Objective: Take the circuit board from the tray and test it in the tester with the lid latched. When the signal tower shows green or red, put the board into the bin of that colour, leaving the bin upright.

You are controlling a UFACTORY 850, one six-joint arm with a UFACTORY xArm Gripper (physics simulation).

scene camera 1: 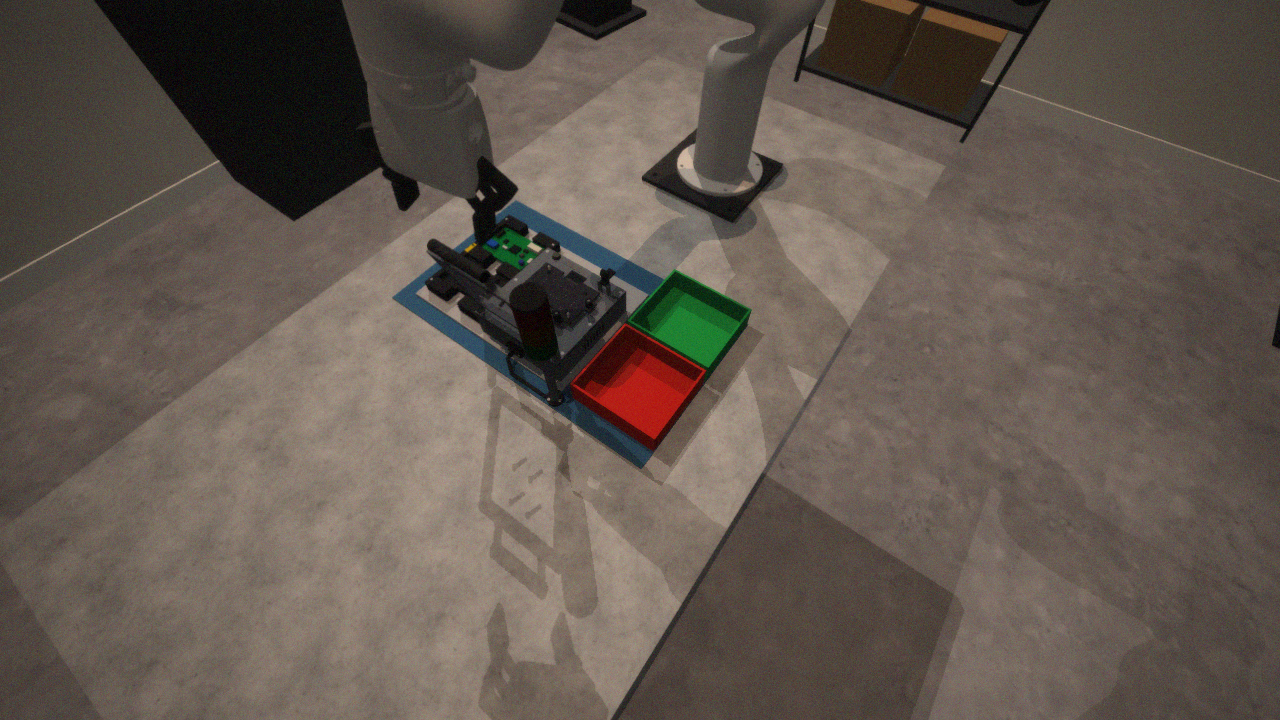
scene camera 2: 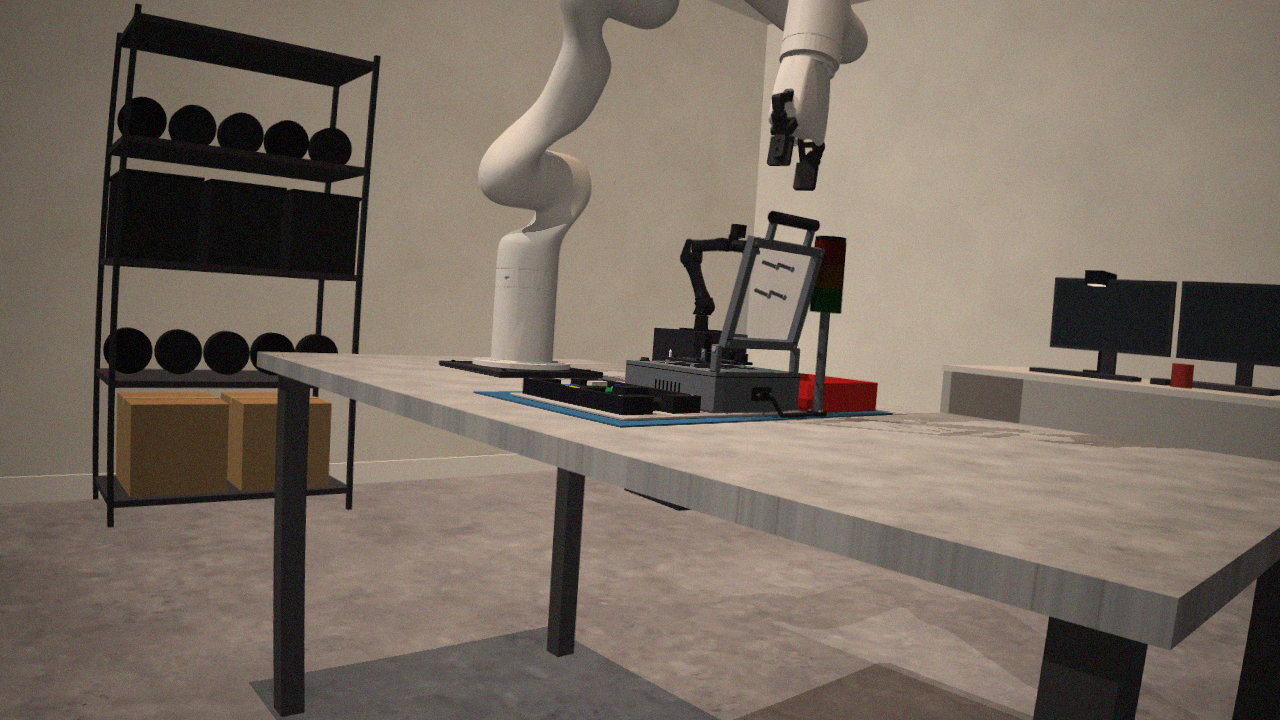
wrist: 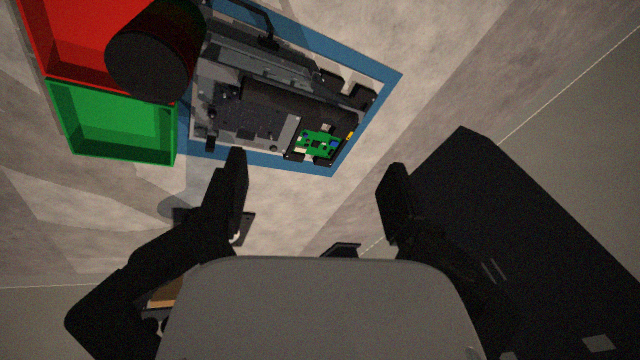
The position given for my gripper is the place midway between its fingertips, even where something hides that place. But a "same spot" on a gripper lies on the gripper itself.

Scene:
my gripper: scene camera 1; scene camera 2 791, 178; wrist
same spot on my gripper: (scene camera 1: 484, 220) = (wrist: 212, 197)

